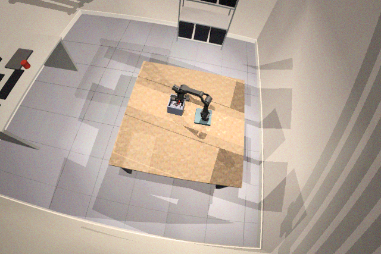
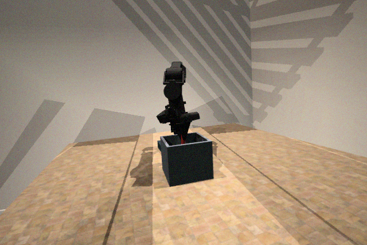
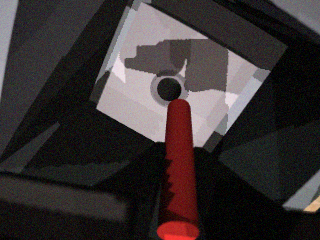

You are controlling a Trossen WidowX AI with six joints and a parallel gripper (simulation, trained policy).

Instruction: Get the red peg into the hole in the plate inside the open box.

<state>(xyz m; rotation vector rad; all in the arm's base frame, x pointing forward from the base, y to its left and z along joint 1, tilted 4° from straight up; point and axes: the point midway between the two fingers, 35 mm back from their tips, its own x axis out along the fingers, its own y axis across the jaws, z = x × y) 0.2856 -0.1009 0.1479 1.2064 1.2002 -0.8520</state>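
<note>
Now: the red peg right at my gripper tip. Round my gripper tip: pale plate (2 cm ahead, 8 cm below).
</note>
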